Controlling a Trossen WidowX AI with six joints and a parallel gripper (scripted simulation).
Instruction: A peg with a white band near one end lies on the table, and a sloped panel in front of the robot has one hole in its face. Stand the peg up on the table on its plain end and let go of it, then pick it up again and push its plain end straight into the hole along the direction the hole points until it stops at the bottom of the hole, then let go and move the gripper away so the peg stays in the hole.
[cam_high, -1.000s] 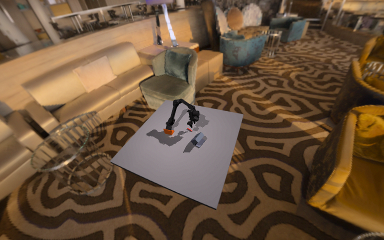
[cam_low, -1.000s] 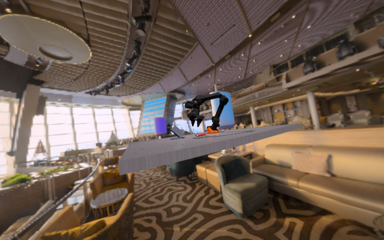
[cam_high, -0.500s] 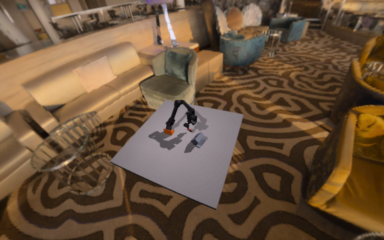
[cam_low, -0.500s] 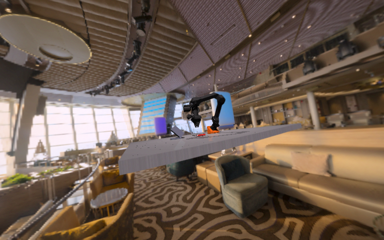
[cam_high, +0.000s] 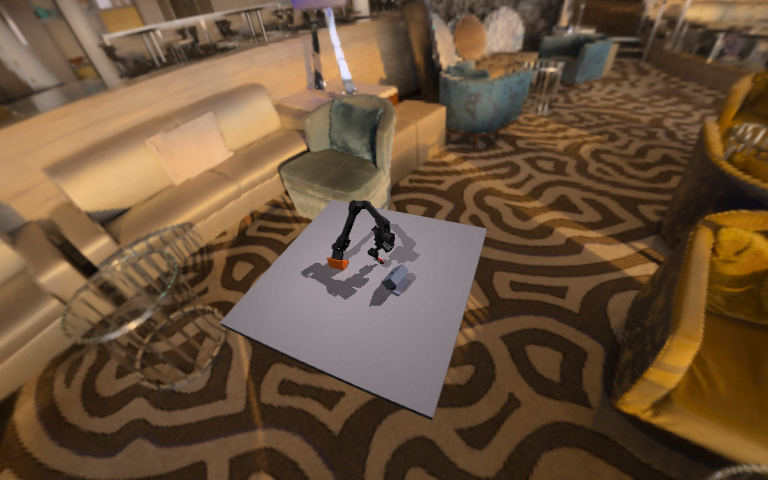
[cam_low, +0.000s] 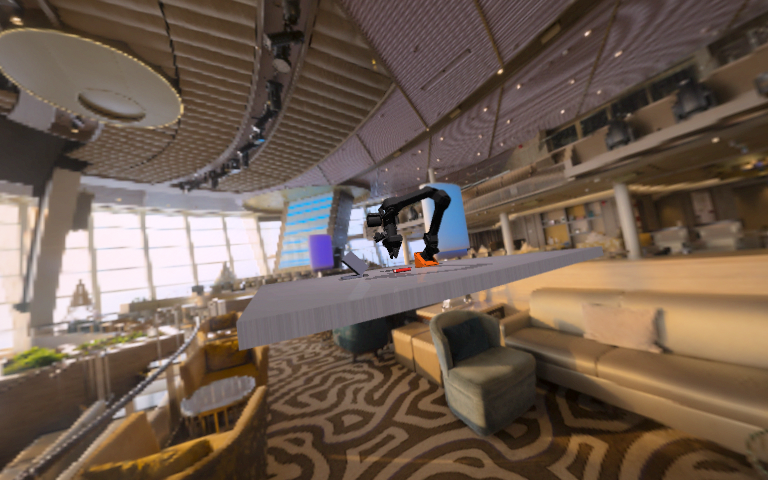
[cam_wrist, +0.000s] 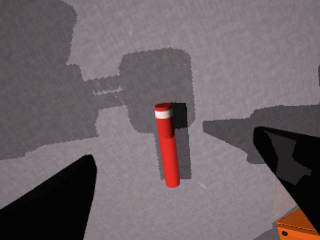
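My gripper tip is 10 mm past the red peg, 10 mm to the right of it and 60 mm above it. Also, from my gripper tip: sloped panel: 130 mm ahead, 150 mm to the right.
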